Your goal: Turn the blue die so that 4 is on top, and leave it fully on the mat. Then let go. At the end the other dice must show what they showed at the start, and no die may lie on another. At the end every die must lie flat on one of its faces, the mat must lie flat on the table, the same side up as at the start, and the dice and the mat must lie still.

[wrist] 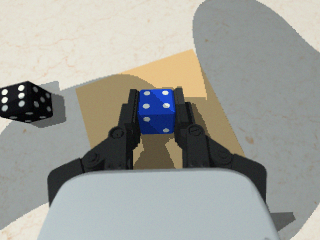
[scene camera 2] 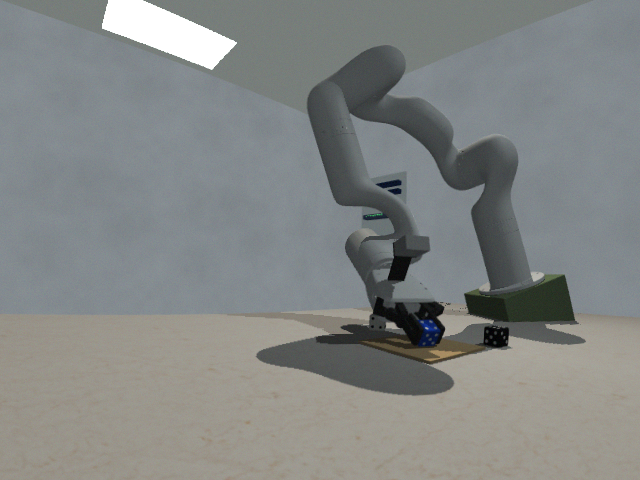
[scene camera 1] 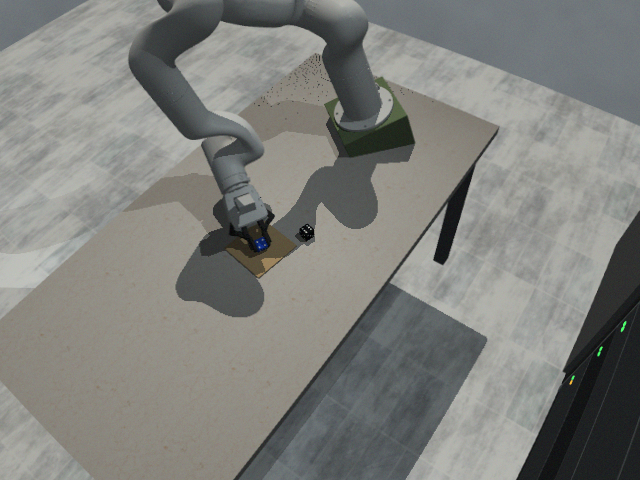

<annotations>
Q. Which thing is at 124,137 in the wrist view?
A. The gripper.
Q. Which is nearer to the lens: the blue die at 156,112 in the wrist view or the tan mat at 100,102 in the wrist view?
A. The blue die.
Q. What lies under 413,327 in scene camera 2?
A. The gripper.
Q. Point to a tan mat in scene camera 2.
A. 400,345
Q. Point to a tan mat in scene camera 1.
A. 258,263
</annotations>
